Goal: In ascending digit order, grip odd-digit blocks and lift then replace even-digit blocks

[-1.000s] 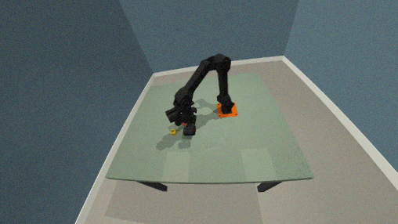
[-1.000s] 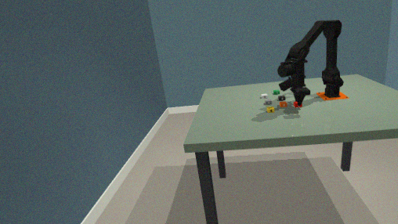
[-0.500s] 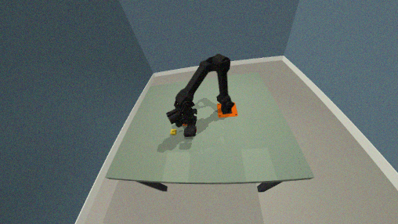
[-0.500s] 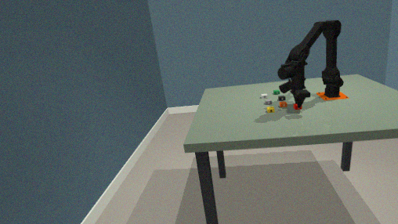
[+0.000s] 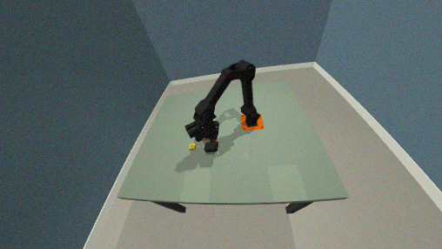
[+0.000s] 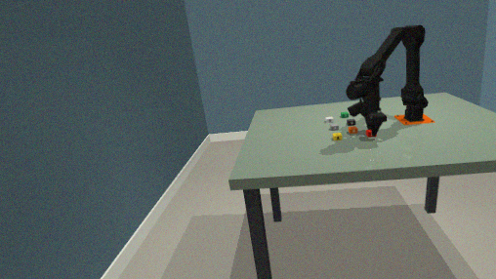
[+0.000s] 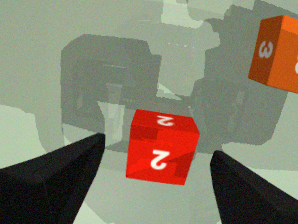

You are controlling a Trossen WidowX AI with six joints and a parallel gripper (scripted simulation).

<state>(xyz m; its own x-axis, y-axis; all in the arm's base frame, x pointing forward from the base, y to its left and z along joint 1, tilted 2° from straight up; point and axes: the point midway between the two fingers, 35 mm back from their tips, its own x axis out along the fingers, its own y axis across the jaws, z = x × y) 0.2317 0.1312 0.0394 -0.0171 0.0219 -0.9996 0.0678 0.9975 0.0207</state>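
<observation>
Right now the red block is right at my gripper tip. Also, from my gripper tip: yellow block 140 mm ahead; black block 40 mm ahead, 170 mm to the right; orange block 60 mm ahead, 60 mm to the right.
</observation>
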